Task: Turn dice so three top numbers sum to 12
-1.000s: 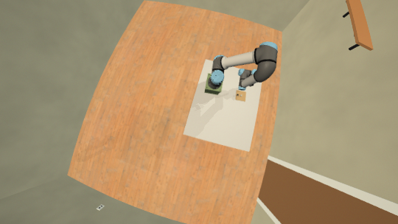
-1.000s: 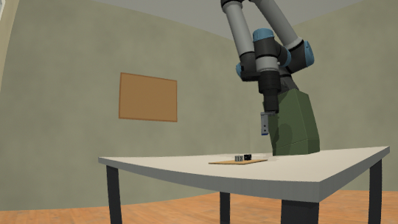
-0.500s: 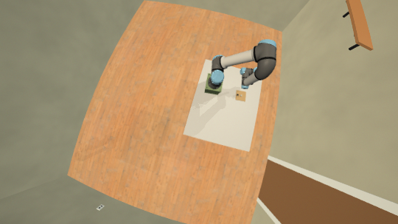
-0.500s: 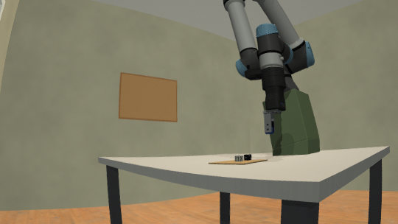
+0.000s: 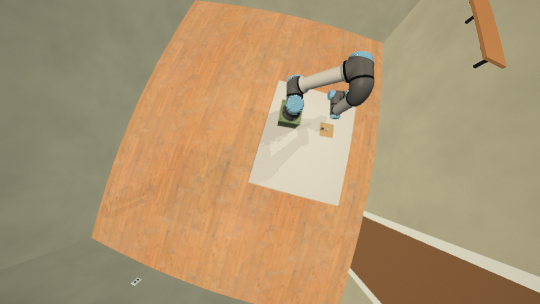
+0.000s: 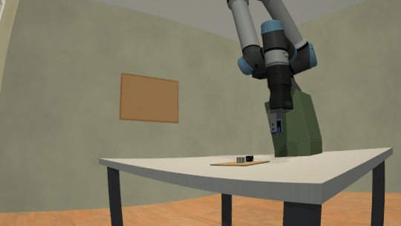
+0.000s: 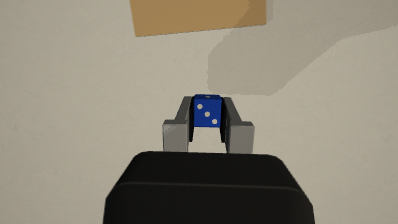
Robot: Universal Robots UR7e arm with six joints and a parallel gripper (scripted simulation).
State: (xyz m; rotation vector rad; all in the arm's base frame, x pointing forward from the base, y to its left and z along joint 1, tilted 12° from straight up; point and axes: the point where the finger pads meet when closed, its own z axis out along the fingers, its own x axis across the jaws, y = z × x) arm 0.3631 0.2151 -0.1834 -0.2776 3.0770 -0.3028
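My gripper is now 130 mm to the left of the white die, 100 mm above it and 40 mm short of it. Also, from my hand: blue die (10 mm below); black die (140 mm to the right, 100 mm below, 10 mm behind); tan mat (130 mm to the right, 110 mm below, 40 mm ahead).
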